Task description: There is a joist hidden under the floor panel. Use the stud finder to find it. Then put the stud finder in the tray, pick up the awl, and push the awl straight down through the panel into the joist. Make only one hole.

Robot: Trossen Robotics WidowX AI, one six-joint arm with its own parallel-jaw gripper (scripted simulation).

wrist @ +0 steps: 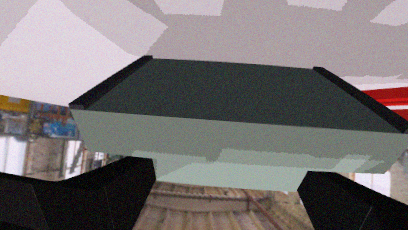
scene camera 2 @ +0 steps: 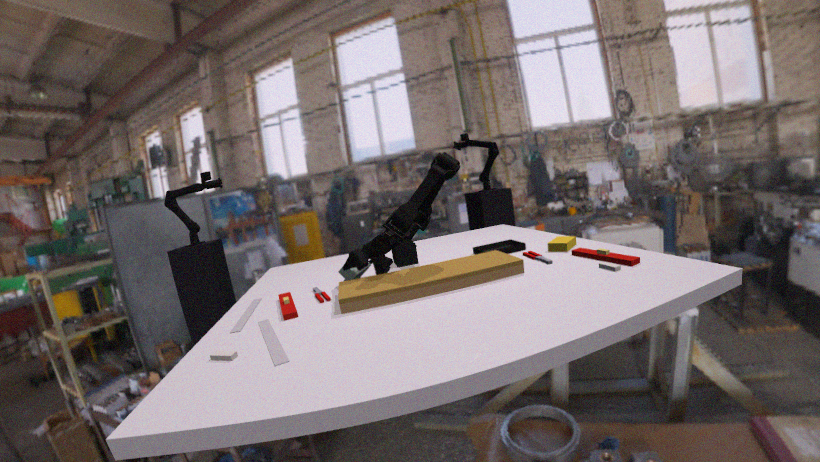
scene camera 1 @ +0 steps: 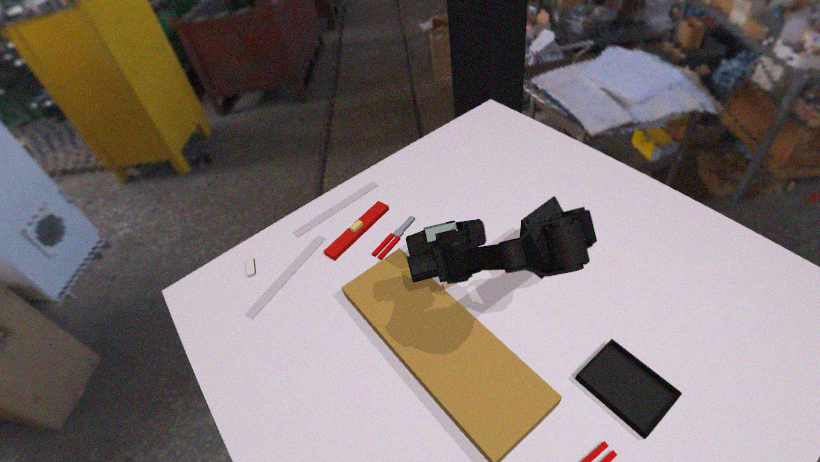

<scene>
The pictures show: the gripper and a stud finder.
The gripper also shows in the wrist view and in scene camera 2.
</scene>
